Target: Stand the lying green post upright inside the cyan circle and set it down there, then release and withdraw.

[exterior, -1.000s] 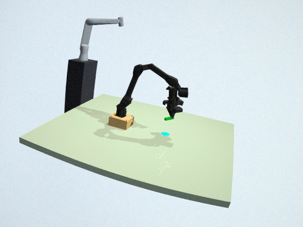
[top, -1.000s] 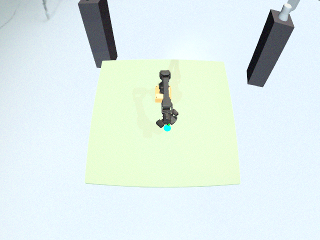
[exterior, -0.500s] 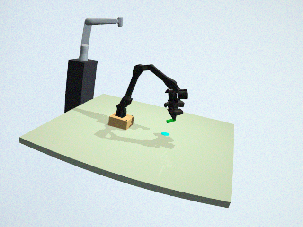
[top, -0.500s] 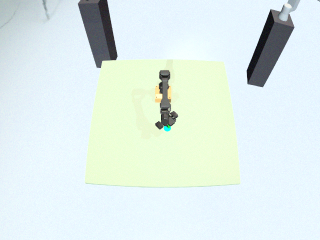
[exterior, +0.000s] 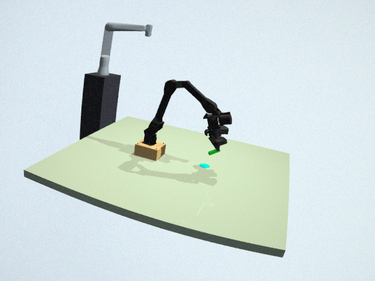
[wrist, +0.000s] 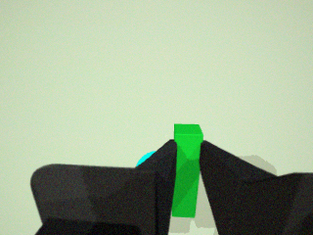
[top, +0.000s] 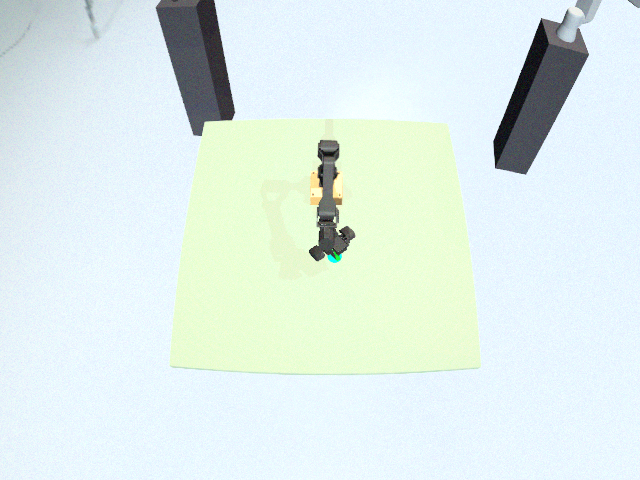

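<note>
Right now my gripper tip is 110 mm above the cyan circle, 50 mm past it and 10 mm to the left of it. Round my gripper tip: green post (10 mm to the right, 10 mm below, 10 mm behind).
</note>
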